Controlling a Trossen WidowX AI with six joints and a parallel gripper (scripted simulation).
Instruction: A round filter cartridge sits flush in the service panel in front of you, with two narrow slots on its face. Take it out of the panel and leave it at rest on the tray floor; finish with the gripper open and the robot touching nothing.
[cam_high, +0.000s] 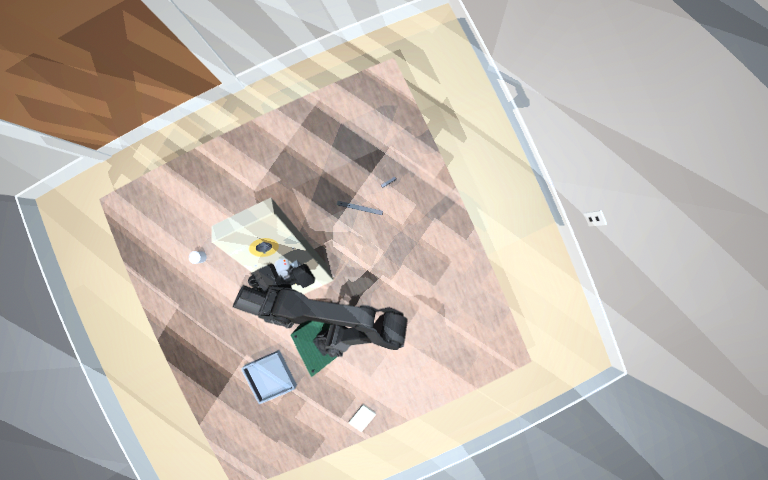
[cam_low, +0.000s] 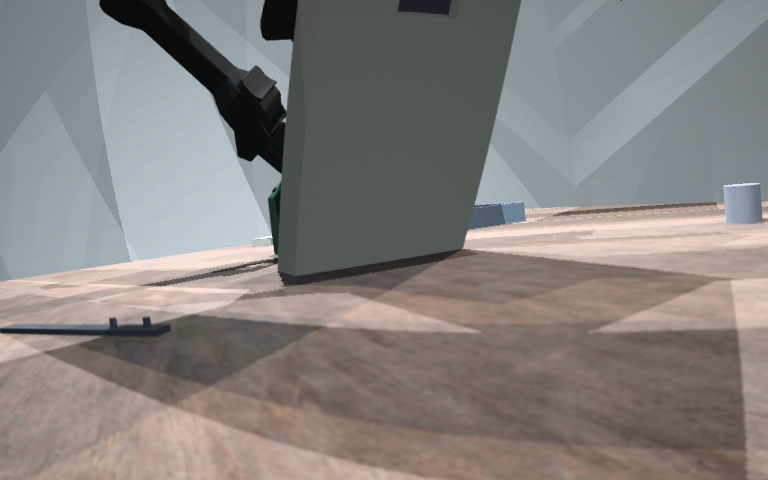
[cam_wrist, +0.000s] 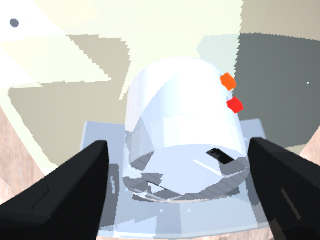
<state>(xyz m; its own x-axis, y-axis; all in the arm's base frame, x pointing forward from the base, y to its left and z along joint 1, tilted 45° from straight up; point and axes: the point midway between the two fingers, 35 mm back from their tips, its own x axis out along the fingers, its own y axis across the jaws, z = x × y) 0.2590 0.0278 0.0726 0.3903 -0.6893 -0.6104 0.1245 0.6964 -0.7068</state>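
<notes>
Now: gripper tip 50 mm short of the pale service panel, 10 mm to the left of it and 20 mm above it. From my gripper tip the other things lie so: round filter cartridge: right at my gripper tip; then blue-grey tray: 290 mm behind, 320 mm to the left, 180 mm below; then short strip: 90 mm ahead, 440 mm to the right, 190 mm below.
</notes>
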